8 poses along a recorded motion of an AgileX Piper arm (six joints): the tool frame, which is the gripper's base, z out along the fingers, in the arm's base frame.
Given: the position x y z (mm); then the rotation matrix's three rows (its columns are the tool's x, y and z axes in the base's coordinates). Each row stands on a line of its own.
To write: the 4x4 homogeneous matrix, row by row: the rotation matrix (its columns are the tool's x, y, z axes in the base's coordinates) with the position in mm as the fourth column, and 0 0 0 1 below. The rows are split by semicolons. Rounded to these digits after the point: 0 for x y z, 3 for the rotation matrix.
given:
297 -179 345
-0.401 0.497 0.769
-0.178 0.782 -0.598
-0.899 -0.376 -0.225
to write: -0.401 0.497 0.769 297; -0.178 0.782 -0.598 -179; -0.899 -0.376 -0.225 345; 0 0 0 1
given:
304 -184 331
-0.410 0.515 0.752
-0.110 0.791 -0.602
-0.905 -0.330 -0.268
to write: -0.410 0.515 0.752 304; -0.110 0.791 -0.602 -184; -0.905 -0.330 -0.268 331; 0 0 0 1
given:
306 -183 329
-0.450 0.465 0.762
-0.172 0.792 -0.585
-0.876 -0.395 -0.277
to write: -0.450 0.465 0.762 306; -0.172 0.792 -0.585 -183; -0.876 -0.395 -0.277 329; 0 0 0 1
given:
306 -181 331
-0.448 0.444 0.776
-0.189 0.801 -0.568
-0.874 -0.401 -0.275
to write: -0.448 0.444 0.776 306; -0.189 0.801 -0.568 -181; -0.874 -0.401 -0.275 331; 0 0 0 1
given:
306 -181 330
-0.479 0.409 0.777
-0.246 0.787 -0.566
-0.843 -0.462 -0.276
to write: -0.479 0.409 0.777 306; -0.246 0.787 -0.566 -181; -0.843 -0.462 -0.276 330; 0 0 0 1
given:
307 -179 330
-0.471 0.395 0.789
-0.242 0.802 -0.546
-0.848 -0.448 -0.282
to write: -0.471 0.395 0.789 307; -0.242 0.802 -0.546 -179; -0.848 -0.448 -0.282 330; 0 0 0 1
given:
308 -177 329
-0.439 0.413 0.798
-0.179 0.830 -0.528
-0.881 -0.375 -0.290
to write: -0.439 0.413 0.798 308; -0.179 0.830 -0.528 -177; -0.881 -0.375 -0.290 329; 0 0 0 1
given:
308 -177 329
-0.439 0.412 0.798
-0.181 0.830 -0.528
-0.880 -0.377 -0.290
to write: -0.439 0.412 0.798 308; -0.181 0.830 -0.528 -177; -0.880 -0.377 -0.290 329; 0 0 0 1
